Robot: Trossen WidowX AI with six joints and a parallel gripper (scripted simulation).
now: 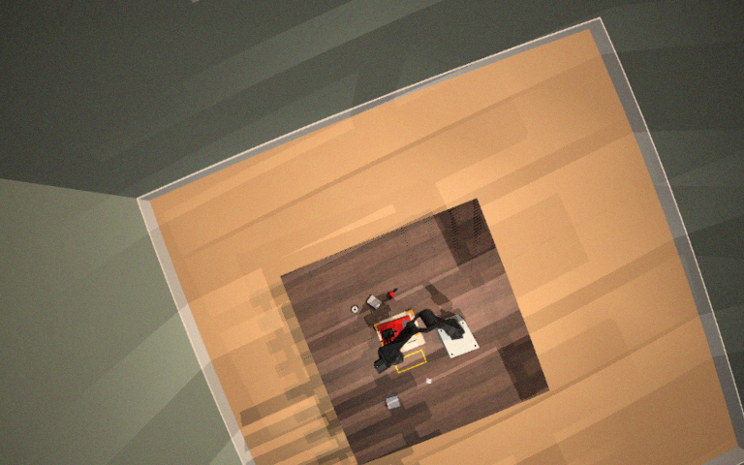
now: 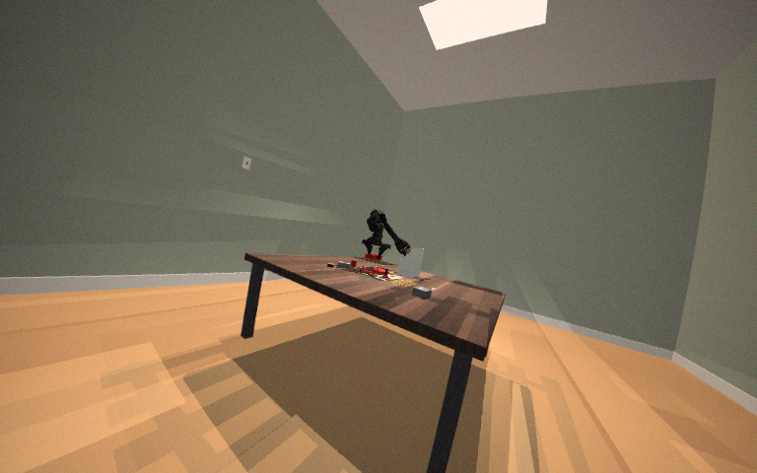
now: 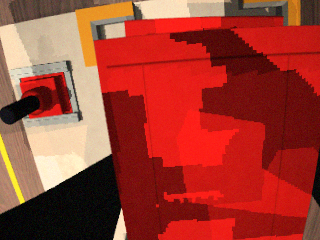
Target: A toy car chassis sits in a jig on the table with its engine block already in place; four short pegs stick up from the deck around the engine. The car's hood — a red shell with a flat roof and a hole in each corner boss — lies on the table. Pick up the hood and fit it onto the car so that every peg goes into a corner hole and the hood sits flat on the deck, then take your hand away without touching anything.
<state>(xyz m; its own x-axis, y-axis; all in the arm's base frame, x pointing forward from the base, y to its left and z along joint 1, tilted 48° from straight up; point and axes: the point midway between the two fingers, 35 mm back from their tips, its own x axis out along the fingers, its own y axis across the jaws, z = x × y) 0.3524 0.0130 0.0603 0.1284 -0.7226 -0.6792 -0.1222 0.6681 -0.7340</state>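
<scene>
Now: gripper tip 90 mm above the jig, 50 mm past it and 10 mm to the right of it. Also, from my gripper tip: red hood (10 mm above).
</scene>
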